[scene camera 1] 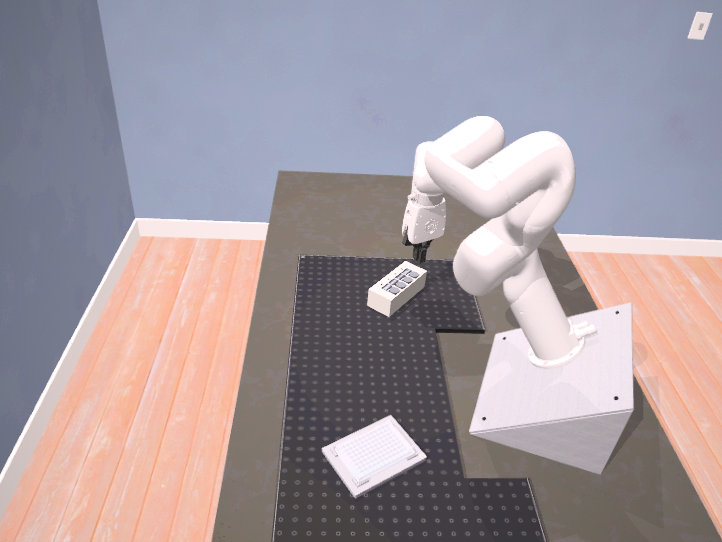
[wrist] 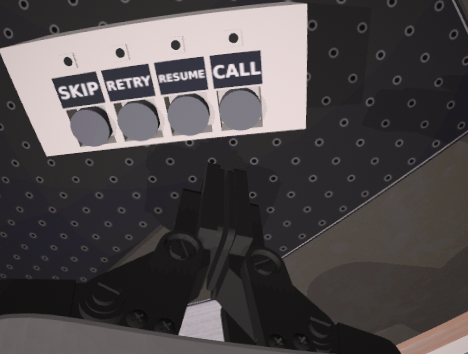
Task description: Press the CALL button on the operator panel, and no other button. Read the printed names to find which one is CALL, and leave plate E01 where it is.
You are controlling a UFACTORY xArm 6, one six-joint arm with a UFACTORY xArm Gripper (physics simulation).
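Places are measured from the arm's base along level axes (x back, y left, z down), in millimetres.
Pixels of known places: gripper, fingertip midpoint: [scene camera 1: 418, 260] [wrist: 217, 194]; arm's base at its link origin: [scene camera 1: 557, 349].
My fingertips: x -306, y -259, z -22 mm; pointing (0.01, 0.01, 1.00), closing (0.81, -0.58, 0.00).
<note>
Ahead of a thing's pixels: the offset from my fingertips to its top centre. Level surfaces: height alone.
The operator panel @(dx -44, dy +9, dz +58 mm) [scene camera 1: 379, 299] [wrist: 285, 70] is a white box with four round grey buttons in a row, on the dark perforated board. In the wrist view the names read SKIP, RETRY, RESUME and CALL from left to right. The CALL button @(dx -5, dy -19, dz +58 mm) [wrist: 240, 109] is at the right end, under its dark label. My gripper [scene camera 1: 419, 260] [wrist: 217, 194] is shut and empty, its fingertips together. In the wrist view the tips show below the panel's lower edge, below the RESUME and CALL buttons. In the scene view they are by the panel's far end. Plate E01 @(dx -71, dy +517, dz +87 mm) [scene camera 1: 373, 449] lies on the board's near part.
The perforated board @(dz +113 mm) [scene camera 1: 361, 373] lies on the dark table @(dz +126 mm) [scene camera 1: 332, 215]. The arm's pale metal base block [scene camera 1: 507, 396] stands at the right of the board. A blue wall is behind the table.
</note>
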